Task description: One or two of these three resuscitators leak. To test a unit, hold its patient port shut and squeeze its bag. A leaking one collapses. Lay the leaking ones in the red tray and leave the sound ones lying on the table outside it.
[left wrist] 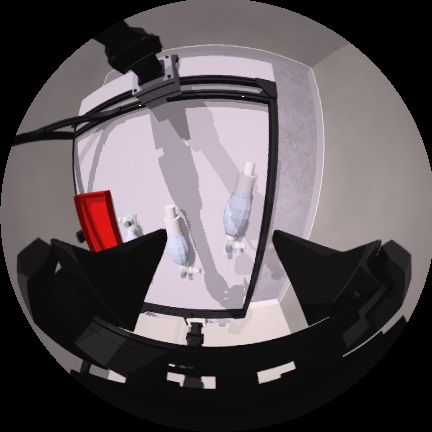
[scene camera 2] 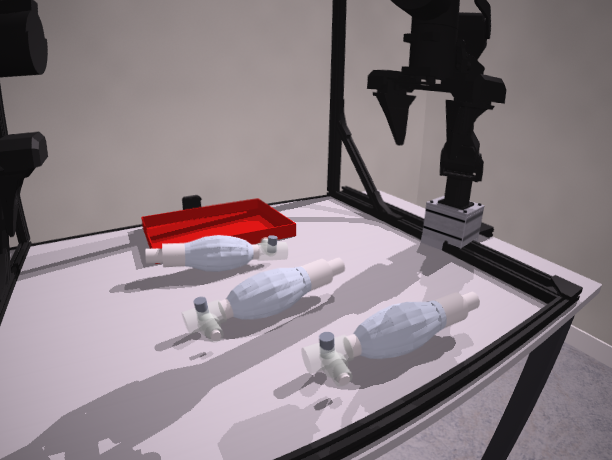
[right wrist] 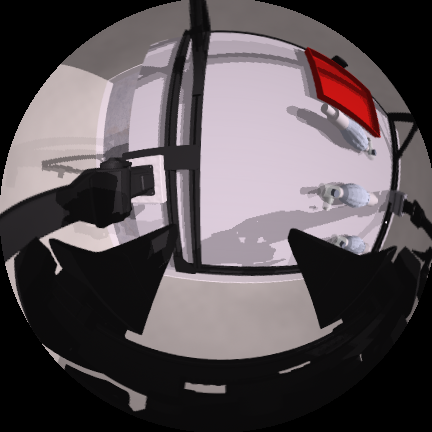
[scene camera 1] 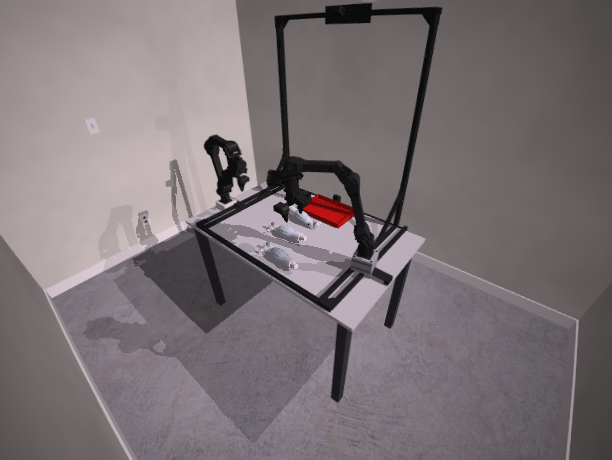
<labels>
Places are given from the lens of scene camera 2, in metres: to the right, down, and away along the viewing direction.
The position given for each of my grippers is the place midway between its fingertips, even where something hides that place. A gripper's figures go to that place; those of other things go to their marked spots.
my left gripper (scene camera 2: 423,151): 0.15, -0.10, 0.45
red tray (scene camera 2: 251,220): -0.14, -0.02, 0.92
resuscitator (scene camera 2: 267,293): -0.05, 0.09, 0.51
resuscitator (scene camera 2: 399,329): 0.11, 0.12, 0.43
</labels>
